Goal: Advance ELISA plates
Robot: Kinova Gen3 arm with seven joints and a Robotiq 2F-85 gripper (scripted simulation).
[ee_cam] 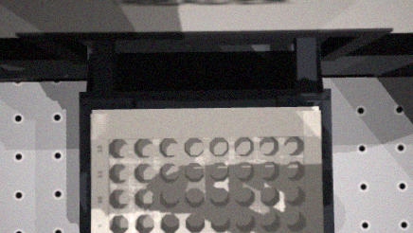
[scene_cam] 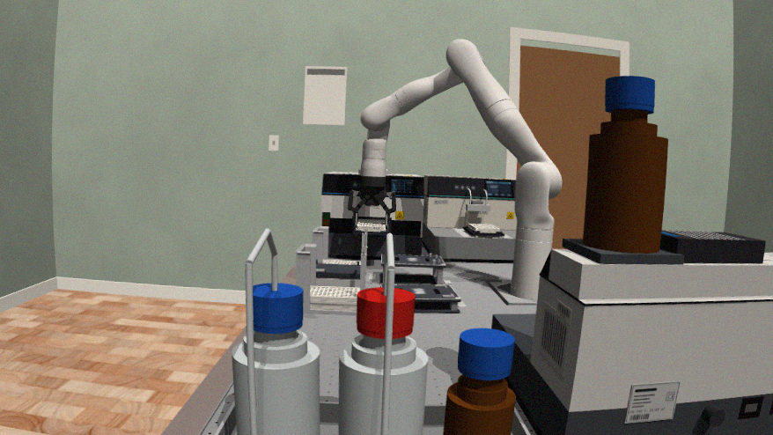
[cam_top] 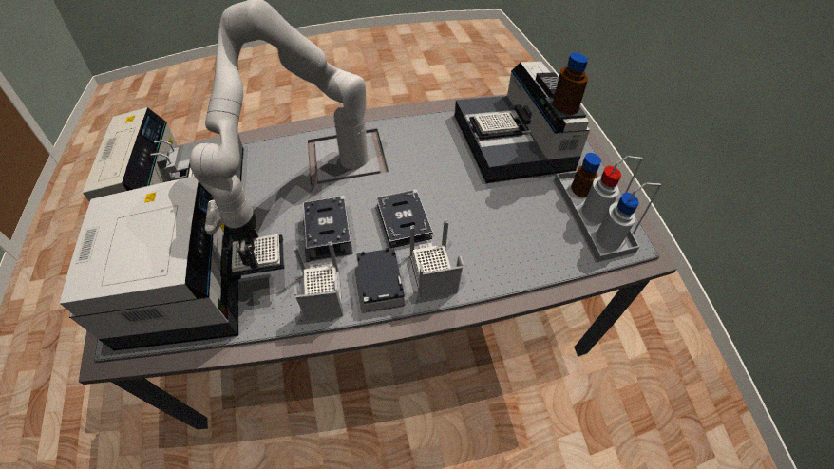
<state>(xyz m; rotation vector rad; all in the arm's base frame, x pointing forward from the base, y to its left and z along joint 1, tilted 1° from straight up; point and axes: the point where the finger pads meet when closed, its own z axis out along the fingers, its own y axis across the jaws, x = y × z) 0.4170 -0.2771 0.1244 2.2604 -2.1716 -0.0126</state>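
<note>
Now: hand 2 cm above the dark reader tray. The rest, counted from my hand: regrip nest RG 12 cm behind, 18 cm to the left, 7 cm below; reader housing 1 cm ahead, 29 cm to the right, 11 cm above; washer nest 37 cm behind, 20 cm to the right, 4 cm below.
</note>
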